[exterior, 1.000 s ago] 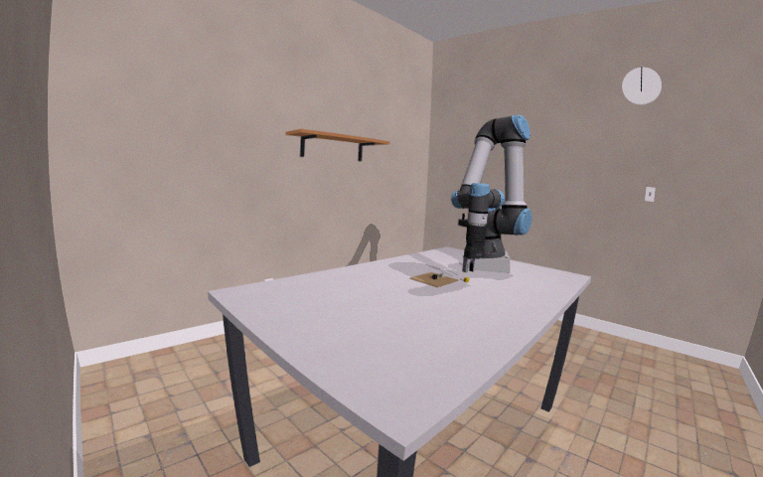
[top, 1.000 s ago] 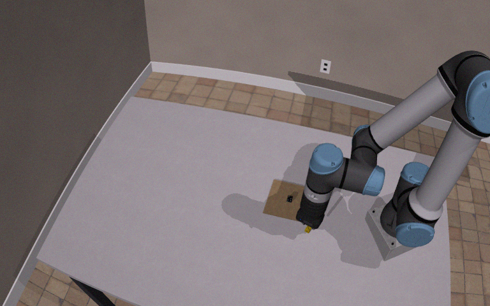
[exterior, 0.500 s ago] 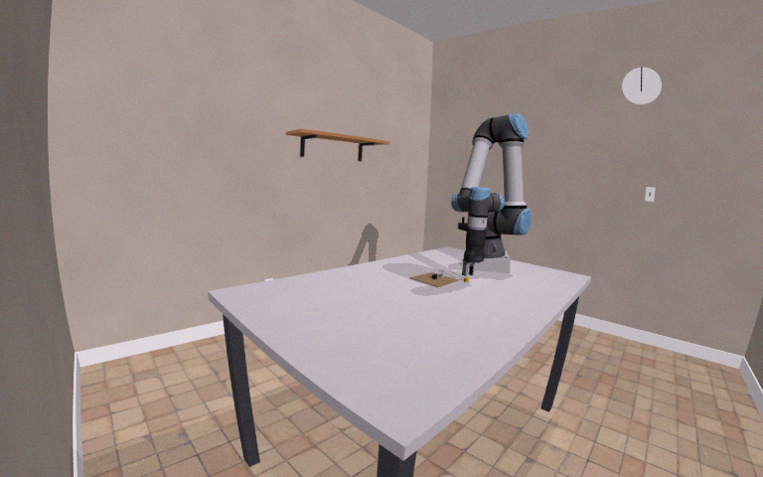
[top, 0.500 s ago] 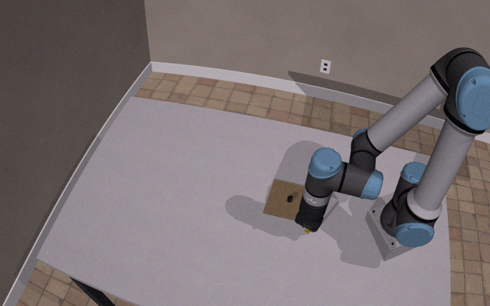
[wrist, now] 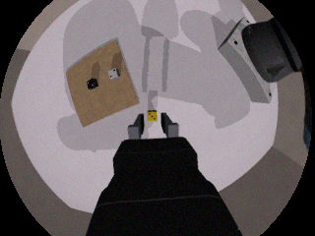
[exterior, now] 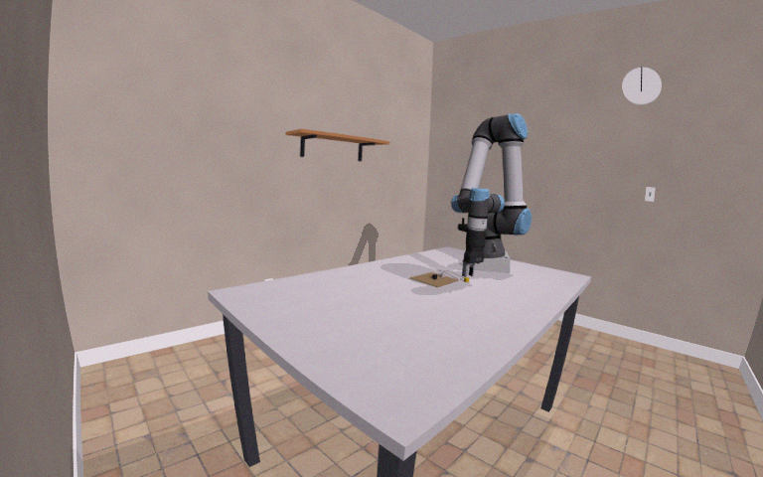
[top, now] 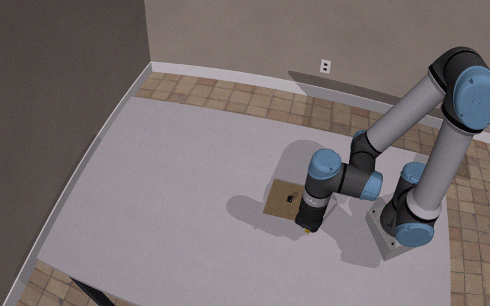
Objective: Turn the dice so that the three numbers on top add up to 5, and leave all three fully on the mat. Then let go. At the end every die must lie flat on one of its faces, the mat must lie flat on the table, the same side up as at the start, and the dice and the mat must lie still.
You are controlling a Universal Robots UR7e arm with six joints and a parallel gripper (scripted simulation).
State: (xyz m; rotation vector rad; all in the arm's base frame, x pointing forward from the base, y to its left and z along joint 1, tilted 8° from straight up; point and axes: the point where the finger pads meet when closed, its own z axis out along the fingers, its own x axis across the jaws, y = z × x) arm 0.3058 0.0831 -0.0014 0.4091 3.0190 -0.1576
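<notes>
My gripper is now 30 mm above the yellow die. Round my hand: mat 90 mm ahead, 100 mm to the right, 40 mm below; black die 90 mm ahead, 100 mm to the right, 30 mm below; white die 40 mm ahead, 100 mm to the right, 30 mm below.
</notes>
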